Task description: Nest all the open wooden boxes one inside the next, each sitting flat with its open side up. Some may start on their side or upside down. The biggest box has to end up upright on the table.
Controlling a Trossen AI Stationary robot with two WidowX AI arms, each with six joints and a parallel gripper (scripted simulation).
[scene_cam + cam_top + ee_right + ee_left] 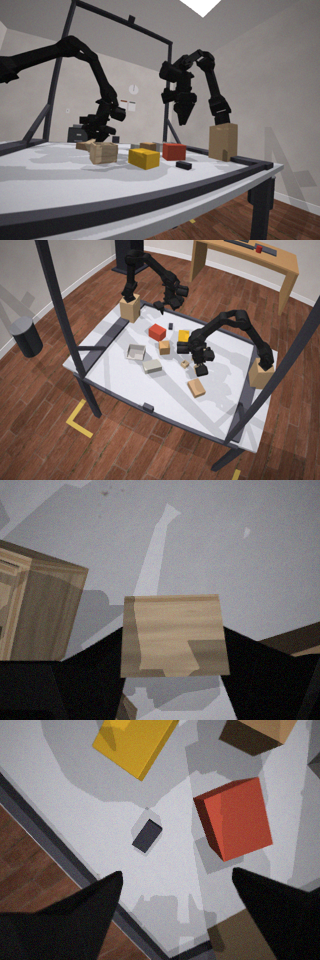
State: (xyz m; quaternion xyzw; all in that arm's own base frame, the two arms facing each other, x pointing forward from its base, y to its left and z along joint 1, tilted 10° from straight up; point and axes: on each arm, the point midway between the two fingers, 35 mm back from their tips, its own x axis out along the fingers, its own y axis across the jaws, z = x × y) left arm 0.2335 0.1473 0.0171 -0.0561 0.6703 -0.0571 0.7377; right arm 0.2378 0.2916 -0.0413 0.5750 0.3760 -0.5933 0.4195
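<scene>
My right hand is 110 mm past the flat tan block, 50 mm to the left of it and 40 mm above it. The rest, counted from my right hand: red block (90 mm ahead, 340 mm to the left, 30 mm below); then tan cube (20 mm ahead, 240 mm to the left, 30 mm below); then grey block (130 mm behind, 230 mm to the left, 40 mm below).
</scene>
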